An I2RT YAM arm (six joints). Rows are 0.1 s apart.
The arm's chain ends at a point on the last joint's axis. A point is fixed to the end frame.
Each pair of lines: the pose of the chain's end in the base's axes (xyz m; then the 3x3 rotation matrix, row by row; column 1 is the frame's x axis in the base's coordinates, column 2 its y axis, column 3 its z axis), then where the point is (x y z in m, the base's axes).
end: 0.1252 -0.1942 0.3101; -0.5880 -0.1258 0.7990; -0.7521 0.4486 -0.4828; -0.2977 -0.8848 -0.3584
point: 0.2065 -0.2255 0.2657
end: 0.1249 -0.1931 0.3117; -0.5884 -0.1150 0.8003; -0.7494 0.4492 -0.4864; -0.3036 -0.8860 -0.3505
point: 0.2065 -0.2248 0.2681
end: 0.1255 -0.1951 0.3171; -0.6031 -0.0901 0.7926; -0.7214 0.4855 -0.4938; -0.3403 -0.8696 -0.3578
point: 0.2069 -0.2273 0.2735
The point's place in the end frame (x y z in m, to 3 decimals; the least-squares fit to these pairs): -0.011 0.015 0.096
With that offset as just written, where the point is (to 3 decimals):
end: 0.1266 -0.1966 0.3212; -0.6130 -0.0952 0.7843; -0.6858 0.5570 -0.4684; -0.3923 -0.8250 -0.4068
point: 0.207 -0.226 0.274
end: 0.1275 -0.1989 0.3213; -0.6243 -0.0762 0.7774; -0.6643 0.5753 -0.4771; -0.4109 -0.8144 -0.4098
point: 0.208 -0.229 0.274
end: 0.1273 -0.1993 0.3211; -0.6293 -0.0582 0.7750; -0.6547 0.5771 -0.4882; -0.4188 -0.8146 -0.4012
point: 0.208 -0.230 0.275
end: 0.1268 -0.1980 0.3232; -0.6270 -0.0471 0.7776; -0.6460 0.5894 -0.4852; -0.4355 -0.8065 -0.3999
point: 0.208 -0.229 0.278
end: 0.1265 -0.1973 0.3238; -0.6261 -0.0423 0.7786; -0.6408 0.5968 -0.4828; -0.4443 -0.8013 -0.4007
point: 0.207 -0.228 0.278
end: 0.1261 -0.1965 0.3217; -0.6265 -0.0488 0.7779; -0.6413 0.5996 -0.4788; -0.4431 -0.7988 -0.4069
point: 0.207 -0.226 0.276
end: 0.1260 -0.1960 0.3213; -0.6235 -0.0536 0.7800; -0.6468 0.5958 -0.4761; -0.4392 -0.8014 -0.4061
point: 0.207 -0.226 0.275
